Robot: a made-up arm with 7 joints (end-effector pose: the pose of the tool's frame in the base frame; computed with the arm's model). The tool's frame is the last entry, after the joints.
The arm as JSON. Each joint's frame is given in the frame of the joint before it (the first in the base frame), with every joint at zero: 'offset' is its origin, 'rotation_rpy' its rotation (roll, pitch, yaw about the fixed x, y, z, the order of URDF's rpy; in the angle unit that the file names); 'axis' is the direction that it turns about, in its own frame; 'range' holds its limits. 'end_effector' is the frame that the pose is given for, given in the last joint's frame.
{
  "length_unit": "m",
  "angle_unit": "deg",
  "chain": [
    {
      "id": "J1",
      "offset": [
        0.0,
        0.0,
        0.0
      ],
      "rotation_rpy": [
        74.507,
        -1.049,
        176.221
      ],
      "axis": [
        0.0,
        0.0,
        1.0
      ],
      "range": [
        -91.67,
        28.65
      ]
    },
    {
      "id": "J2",
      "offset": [
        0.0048,
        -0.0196,
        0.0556
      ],
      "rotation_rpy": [
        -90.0,
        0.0,
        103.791
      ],
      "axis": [
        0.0,
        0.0,
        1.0
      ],
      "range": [
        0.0,
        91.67
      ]
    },
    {
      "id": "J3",
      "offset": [
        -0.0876,
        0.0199,
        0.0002
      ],
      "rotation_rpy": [
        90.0,
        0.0,
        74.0
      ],
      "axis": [
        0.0,
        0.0,
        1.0
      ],
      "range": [
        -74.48,
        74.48
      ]
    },
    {
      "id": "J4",
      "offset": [
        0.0,
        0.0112,
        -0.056
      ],
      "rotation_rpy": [
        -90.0,
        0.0,
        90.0
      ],
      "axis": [
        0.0,
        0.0,
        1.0
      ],
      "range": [
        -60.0,
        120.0
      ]
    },
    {
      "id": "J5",
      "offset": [
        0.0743,
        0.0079,
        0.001
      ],
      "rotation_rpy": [
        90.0,
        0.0,
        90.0
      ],
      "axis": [
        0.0,
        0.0,
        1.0
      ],
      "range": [
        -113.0,
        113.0
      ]
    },
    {
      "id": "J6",
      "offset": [
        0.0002,
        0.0,
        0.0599
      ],
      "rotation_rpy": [
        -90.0,
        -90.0,
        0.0
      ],
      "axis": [
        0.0,
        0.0,
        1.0
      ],
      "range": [
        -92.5,
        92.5
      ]
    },
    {
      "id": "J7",
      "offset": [
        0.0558,
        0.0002,
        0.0
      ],
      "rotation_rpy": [
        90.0,
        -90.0,
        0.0
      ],
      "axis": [
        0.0,
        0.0,
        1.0
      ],
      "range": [
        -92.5,
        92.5
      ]
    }
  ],
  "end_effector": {
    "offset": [
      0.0,
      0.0,
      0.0
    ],
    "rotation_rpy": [
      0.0,
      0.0,
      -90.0
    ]
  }
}
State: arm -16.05 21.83 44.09 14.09 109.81 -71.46 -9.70
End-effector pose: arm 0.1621 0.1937 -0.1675 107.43 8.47 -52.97
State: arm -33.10 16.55 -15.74 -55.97 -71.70 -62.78 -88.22
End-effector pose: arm 0.1130 0.0690 0.0266 -3.62 -148.90 -74.01
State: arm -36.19 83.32 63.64 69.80 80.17 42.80 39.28
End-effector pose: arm 0.0454 0.3779 0.0314 86.63 60.49 130.57
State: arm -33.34 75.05 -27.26 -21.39 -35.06 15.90 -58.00
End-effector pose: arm 0.2141 0.0965 -0.0590 38.24 27.67 -85.50
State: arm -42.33 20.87 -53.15 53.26 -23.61 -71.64 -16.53
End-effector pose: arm 0.2143 0.0245 -0.1907 12.74 -31.26 -59.38
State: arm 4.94 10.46 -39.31 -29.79 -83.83 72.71 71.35
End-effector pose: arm 0.0432 -0.0516 -0.1302 1.34 82.89 -32.89
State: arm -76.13 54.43 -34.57 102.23 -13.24 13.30 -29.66
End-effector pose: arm 0.2262 0.2993 -0.0781 23.51 57.21 19.61
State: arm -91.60 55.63 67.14 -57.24 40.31 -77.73 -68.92
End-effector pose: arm 0.0109 0.0772 0.0797 -140.98 18.74 -97.49
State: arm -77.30 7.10 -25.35 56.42 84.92 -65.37 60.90
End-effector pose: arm 0.2775 -0.0649 -0.0884 44.80 -93.36 -42.68
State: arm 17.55 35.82 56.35 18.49 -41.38 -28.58 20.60
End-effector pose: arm 0.0215 0.3171 -0.0869 14.04 -23.25 78.38
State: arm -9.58 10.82 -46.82 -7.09 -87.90 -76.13 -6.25
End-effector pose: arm 0.1353 0.0049 -0.1615 -80.74 -26.76 12.59
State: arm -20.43 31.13 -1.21 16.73 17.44 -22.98 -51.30
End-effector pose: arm 0.2211 0.1299 -0.1491 49.68 10.24 -59.88
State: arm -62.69 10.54 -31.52 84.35 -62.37 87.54 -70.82
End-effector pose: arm 0.2042 0.0432 -0.2189 -92.06 97.27 -48.60
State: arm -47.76 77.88 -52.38 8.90 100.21 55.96 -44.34
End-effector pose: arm 0.2373 0.1573 -0.0390 155.34 39.57 46.38
